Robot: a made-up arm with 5 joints. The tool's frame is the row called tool. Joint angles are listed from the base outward.
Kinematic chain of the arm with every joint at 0, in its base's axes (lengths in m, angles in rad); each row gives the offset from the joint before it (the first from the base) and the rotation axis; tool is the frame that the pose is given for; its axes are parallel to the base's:
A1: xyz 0 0 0.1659 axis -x
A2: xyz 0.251 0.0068 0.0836 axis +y
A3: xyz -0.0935 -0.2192 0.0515 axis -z
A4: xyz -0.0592 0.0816 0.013 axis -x
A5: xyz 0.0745 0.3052 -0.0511 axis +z
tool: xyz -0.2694 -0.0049 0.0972
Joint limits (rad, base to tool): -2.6..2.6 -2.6..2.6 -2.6..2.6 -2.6..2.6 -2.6..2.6
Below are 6 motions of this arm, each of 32 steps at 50 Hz.
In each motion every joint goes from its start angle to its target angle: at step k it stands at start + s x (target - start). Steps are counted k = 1, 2, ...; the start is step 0. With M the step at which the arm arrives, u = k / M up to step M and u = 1 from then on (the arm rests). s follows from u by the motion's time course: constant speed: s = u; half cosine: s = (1 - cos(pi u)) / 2; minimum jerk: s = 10 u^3 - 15 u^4 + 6 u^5.
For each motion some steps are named. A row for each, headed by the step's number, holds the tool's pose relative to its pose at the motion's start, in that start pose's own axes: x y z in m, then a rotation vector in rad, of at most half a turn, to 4 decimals.
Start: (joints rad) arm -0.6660 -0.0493 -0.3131 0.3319 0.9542
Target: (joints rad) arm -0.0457 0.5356 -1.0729 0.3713 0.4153
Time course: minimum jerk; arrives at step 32
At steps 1, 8, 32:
1: 0.0000 0.0000 0.0001 0.0000 0.0002 0.0001
8: -0.0120 0.0129 0.0212 0.0126 0.0638 0.0455
32: -0.0464 0.0257 0.3054 0.2546 0.5364 0.2950

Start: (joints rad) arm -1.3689 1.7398 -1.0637 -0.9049 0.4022
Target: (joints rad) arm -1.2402 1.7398 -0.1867 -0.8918 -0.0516
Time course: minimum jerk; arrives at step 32
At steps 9, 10, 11, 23, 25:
9: 0.0336 0.0261 -0.0290 -0.0405 -0.1038 -0.1475
10: 0.0448 0.0330 -0.0372 -0.0511 -0.1347 -0.1908
11: 0.0580 0.0402 -0.0459 -0.0623 -0.1696 -0.2391
23: 0.2979 0.0769 -0.1129 -0.1396 -0.6864 -0.9029
25: 0.3257 0.0732 -0.1117 -0.1390 -0.7436 -0.9698

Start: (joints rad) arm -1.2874 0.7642 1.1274 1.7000 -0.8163
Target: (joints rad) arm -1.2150 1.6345 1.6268 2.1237 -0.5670
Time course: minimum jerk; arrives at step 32
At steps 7, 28, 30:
7: -0.0026 -0.0151 -0.0349 -0.0893 -0.0402 0.0468
28: 0.1220 -0.3462 -0.2668 -1.2809 -0.4497 0.5290
30: 0.1254 -0.3515 -0.2665 -1.3002 -0.4543 0.5343

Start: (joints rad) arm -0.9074 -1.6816 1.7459 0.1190 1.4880
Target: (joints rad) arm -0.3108 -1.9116 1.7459 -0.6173 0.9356
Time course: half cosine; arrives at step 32
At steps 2, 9, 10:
2: 0.0005 0.0022 0.0003 0.0011 -0.0091 0.0005
9: 0.0077 0.0423 0.0054 0.0387 -0.1696 0.0085
10: 0.0087 0.0513 0.0066 0.0518 -0.2050 0.0102

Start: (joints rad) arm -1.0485 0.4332 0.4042 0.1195 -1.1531
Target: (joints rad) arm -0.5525 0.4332 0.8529 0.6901 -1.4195
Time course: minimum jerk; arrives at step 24
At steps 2, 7, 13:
2: -0.0001 0.0023 -0.0025 -0.0016 -0.0048 -0.0048
7: 0.0078 0.0670 -0.0737 -0.0461 -0.1422 -0.1439
13: 0.1299 0.2144 -0.2623 -0.1643 -0.5293 -0.5545

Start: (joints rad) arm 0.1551 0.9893 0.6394 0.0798 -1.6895
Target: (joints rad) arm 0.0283 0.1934 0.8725 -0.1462 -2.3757
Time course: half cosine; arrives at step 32
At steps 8, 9, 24, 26, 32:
8: 0.0155 0.0365 0.0626 0.0640 0.1256 -0.1249
9: 0.0214 0.0446 0.0787 0.0774 0.1584 -0.1555
24: 0.2694 0.1248 0.3404 0.1295 0.8484 -0.6683
26: 0.3034 0.1263 0.3550 0.1143 0.9178 -0.7086
32: 0.3512 0.1274 0.3708 0.0881 1.0127 -0.7607

